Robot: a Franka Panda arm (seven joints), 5 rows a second.
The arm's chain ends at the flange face. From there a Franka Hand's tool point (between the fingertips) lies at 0.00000 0.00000 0.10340 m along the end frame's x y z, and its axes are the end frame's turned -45 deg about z.
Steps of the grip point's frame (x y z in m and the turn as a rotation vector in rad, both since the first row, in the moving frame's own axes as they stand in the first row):
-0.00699 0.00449 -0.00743 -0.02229 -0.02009 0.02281
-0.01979 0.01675 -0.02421 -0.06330 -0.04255 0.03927
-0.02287 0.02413 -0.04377 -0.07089 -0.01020 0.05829
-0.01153 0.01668 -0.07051 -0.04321 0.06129 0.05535
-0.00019 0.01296 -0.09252 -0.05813 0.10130 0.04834
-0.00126 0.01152 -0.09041 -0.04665 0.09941 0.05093
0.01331 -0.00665 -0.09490 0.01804 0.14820 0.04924
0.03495 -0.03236 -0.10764 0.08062 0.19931 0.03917
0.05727 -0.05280 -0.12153 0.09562 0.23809 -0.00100
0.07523 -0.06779 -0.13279 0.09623 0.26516 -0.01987
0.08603 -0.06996 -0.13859 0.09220 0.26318 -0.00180
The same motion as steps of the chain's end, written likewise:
-0.00189 0.00502 -0.00738 -0.02997 0.00156 0.02281
-0.00351 0.01808 -0.02391 -0.07485 0.01467 0.03927
-0.00337 0.02718 -0.04350 -0.05734 0.04291 0.05829
-0.00402 0.02106 -0.07022 0.01278 0.07389 0.05535
-0.00267 0.01217 -0.09182 0.03053 0.11273 0.04834
-0.00350 0.01261 -0.08979 0.03731 0.10328 0.05093
-0.00507 -0.00224 -0.09375 0.11755 0.09204 0.04924
-0.00718 -0.02746 -0.10526 0.19794 0.08393 0.03917
-0.00713 -0.05369 -0.11815 0.23597 0.10074 -0.00100
-0.00667 -0.07494 -0.12870 0.25554 0.11945 -0.01987
-0.00095 -0.08464 -0.13460 0.25129 0.12090 -0.00180

